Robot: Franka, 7 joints.
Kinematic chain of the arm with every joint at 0, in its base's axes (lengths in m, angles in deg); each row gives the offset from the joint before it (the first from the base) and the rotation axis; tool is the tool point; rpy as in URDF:
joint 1: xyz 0 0 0.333 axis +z
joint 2: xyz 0 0 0 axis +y
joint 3: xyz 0 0 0.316 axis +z
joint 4: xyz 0.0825 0 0 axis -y
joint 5: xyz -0.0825 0 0.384 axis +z
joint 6: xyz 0 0 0 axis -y
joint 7: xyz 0.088 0 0 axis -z
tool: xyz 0 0 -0.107 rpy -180 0 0
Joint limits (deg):
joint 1: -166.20..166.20
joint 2: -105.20..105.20
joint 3: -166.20..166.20
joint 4: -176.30..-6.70
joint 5: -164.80..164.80
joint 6: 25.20..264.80
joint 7: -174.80..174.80
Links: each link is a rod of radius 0.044 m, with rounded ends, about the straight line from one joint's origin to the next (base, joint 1, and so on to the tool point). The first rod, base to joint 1, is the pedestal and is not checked.
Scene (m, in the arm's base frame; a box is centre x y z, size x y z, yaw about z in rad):
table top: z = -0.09
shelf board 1: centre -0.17 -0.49 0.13 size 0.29 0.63 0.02 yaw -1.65
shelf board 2: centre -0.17 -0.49 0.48 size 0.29 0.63 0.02 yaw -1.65
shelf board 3: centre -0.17 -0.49 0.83 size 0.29 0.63 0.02 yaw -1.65
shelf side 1: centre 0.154 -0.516 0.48 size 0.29 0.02 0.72 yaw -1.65
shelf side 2: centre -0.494 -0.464 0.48 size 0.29 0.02 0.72 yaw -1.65
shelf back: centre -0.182 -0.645 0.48 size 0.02 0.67 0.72 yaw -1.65
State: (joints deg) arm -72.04 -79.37 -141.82 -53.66 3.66 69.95 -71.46
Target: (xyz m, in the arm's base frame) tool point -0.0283 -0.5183 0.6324
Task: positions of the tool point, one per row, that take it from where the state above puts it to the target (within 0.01 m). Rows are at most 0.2 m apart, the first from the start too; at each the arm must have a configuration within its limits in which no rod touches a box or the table.
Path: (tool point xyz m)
1: -0.5484 0.3665 0.1501
2: -0.6045 0.2690 0.2504
3: -0.6200 0.1880 0.3718
4: -0.5946 0.1315 0.5000
5: -0.5328 0.1036 0.6208
6: -0.4423 0.1046 0.7212
7: -0.3605 -0.0562 0.7306
8: -0.2395 -0.1589 0.7156
9: -0.1109 -0.1990 0.6807
10: -0.0019 -0.1865 0.6324
11: 0.0163 -0.3140 0.6327
12: 0.0090 -0.4303 0.6210
13: -0.0283 -0.5183 0.6324

